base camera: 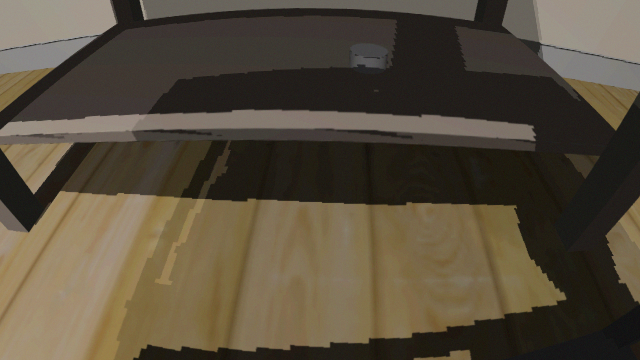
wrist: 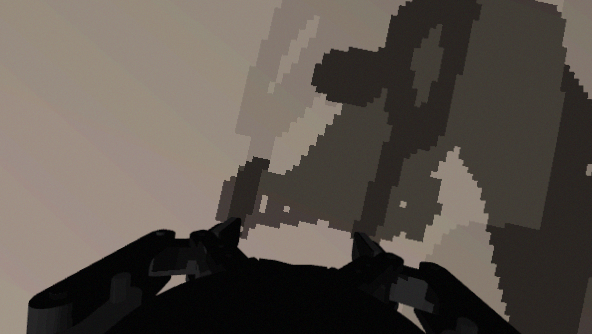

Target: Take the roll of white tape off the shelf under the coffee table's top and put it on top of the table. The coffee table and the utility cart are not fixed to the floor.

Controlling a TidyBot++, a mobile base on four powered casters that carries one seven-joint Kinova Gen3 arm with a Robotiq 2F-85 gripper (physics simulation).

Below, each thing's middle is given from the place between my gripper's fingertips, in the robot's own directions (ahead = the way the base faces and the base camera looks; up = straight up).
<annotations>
Now: the roll of white tape [base camera: 366, 58] 1 cm ahead of my hand, 8 cm to the right of it and 29 cm below it.
</annotations>
